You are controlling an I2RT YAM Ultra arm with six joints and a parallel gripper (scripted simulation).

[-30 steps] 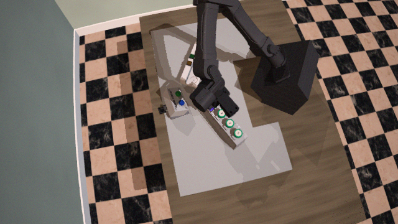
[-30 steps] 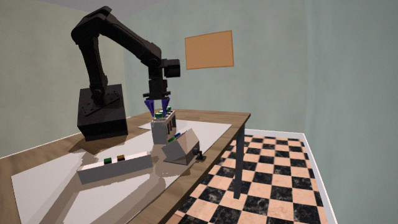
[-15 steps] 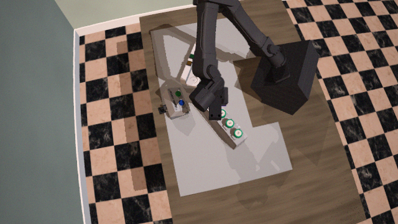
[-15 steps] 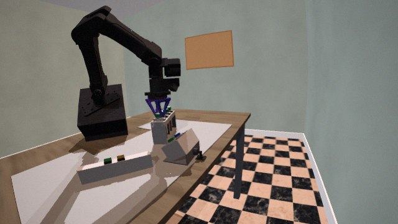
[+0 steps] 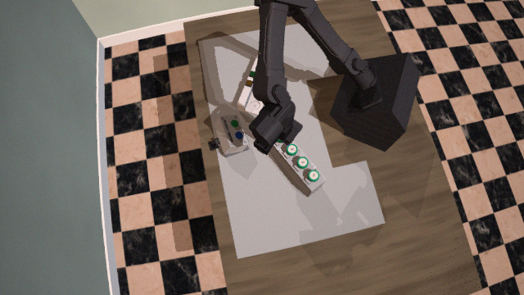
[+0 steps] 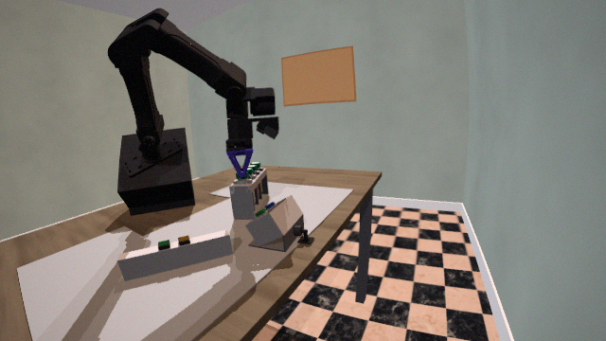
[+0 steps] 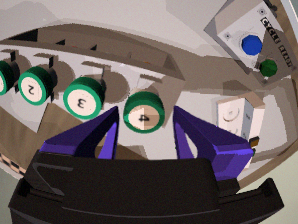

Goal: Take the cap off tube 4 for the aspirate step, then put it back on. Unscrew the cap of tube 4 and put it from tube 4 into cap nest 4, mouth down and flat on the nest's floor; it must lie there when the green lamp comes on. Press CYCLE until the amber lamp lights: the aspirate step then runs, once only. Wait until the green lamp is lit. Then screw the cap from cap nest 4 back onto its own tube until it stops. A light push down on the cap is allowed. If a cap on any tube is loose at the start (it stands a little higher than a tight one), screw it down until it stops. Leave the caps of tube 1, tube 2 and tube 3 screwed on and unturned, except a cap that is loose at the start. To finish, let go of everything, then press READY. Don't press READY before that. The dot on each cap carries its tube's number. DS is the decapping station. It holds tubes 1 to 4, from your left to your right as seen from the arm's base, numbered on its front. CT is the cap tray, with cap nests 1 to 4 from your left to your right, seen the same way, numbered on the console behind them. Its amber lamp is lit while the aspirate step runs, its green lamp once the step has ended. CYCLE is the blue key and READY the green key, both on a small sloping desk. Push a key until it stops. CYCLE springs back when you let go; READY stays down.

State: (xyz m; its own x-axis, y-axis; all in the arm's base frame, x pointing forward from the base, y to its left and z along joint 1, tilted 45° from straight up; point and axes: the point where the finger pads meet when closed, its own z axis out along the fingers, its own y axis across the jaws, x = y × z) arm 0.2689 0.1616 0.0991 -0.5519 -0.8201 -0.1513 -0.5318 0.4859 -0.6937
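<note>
Right now my hand is 5 cm to the right of the cap 3, 3 cm past it and 1 cm above it. Round my hand: cap 2: 9 cm to the left, 5 cm behind, 1 cm below; green ready key: 13 cm ahead, 9 cm to the right, 6 cm below; blue cycle key: 13 cm ahead, 6 cm below, 5 cm to the right.
</note>
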